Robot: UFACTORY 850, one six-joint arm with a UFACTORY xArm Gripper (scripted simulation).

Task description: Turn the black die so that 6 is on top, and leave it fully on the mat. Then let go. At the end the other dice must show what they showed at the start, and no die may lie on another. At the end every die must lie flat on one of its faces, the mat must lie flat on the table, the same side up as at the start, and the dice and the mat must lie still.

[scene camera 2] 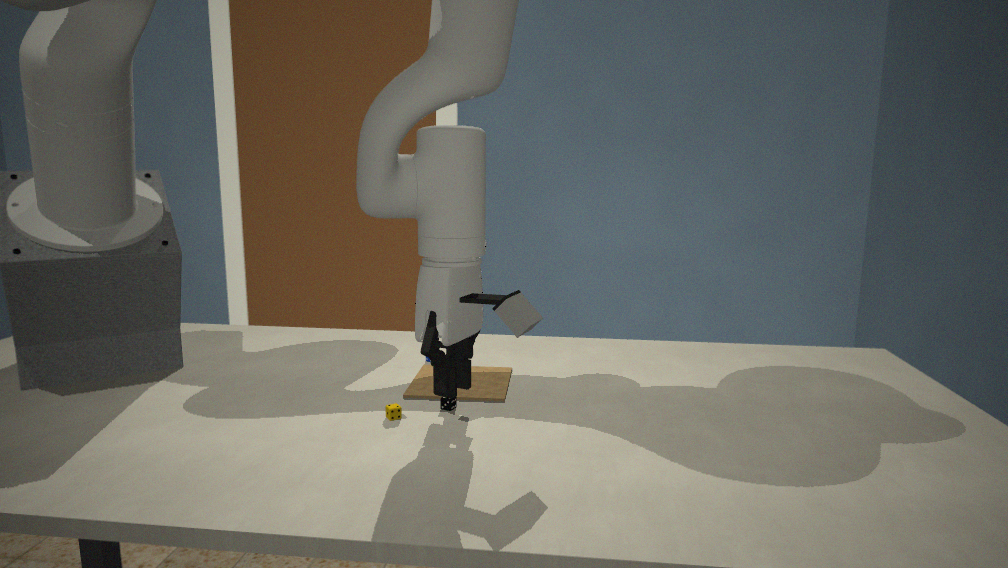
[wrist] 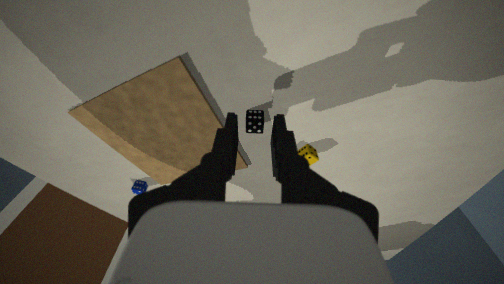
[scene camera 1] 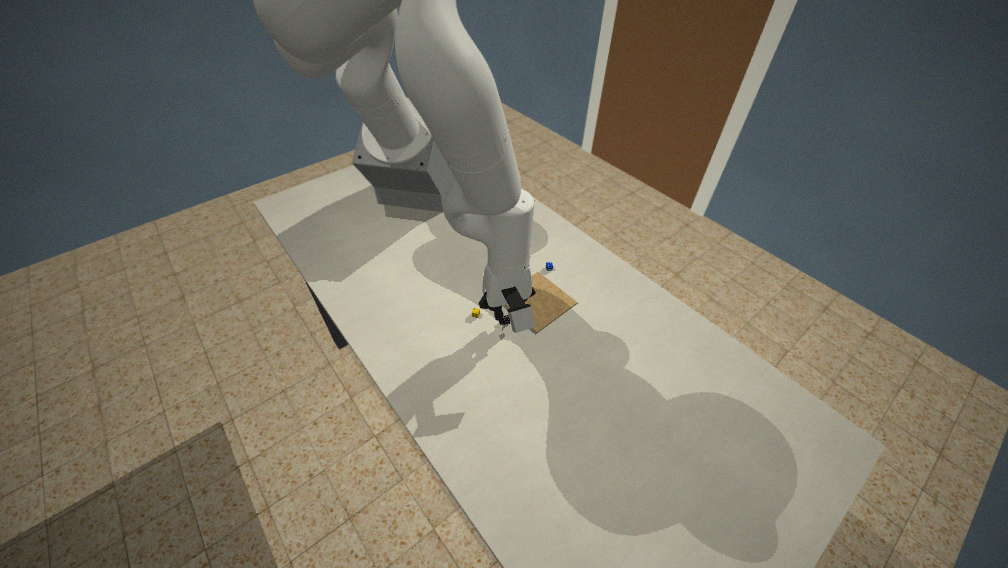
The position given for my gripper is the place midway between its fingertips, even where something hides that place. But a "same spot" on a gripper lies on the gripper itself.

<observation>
My gripper shows in scene camera 2 (pixel 452 391), in the wrist view and in scene camera 1. A tan mat shows in scene camera 2, in the wrist view and in scene camera 1 (pixel 550 302). The same spot on my gripper: (wrist: pixel 299 184) is (scene camera 1: pixel 499 308). One and the same spot on the tan mat: (wrist: pixel 161 121) is (scene camera 2: pixel 477 384).
</observation>
